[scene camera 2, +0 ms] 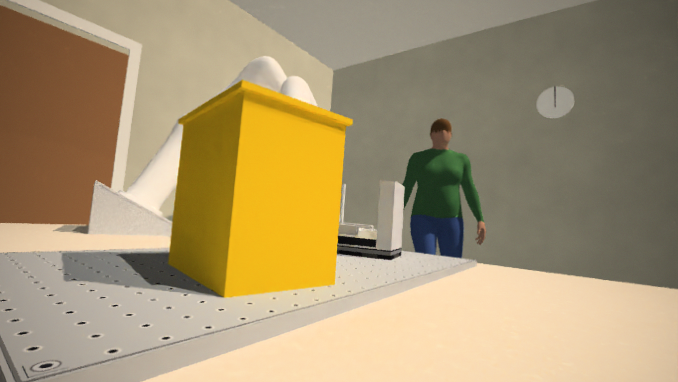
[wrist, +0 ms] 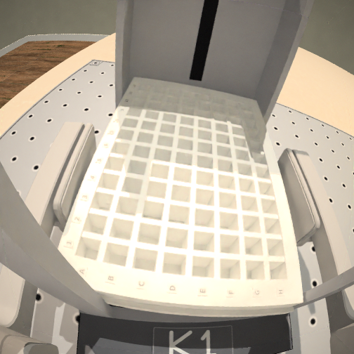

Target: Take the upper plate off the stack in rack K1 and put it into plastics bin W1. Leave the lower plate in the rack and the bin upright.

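Seen in the pictures: hand at its tool point: [scene camera 2: 355, 229]; arm's base at its link origin: [scene camera 2: 139, 204].
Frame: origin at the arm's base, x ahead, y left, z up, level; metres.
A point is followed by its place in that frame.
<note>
My gripper [wrist: 185, 192] has its two pads against the left and right sides of the upper plate [wrist: 192, 287], a cream multiwell plate, and is shut on it. The plate lies level inside rack K1 [wrist: 165, 42] [scene camera 2: 390, 217] {x 0.716, y 0.119, z 0.013 m}, in front of the rack's tall grey back wall. Whether it is lifted off the lower plate I cannot tell; the upper plate hides most of the lower plate. Bin W1 [scene camera 2: 285, 195] {x 0.756, y -0.202, z 0.024 m}, tall and yellow with a rim, stands upright in the scene view and hides my gripper and part of the rack there.
The grey perforated deck [scene camera 2: 165, 325] {x 0.774, y -0.314, z -0.064 m} [wrist: 87, 87] carries the bin and rack. My white arm [scene camera 2: 157, 165] {x 0.048, y 0.013, z 0.114 m} rises from a sloped base [scene camera 2: 117, 215] {x 0.083, y -0.084, z -0.029 m} and passes behind the bin. A black plate with a K1 label [wrist: 192, 340] is at the rack's front. A person [scene camera 2: 437, 185] stands behind the table.
</note>
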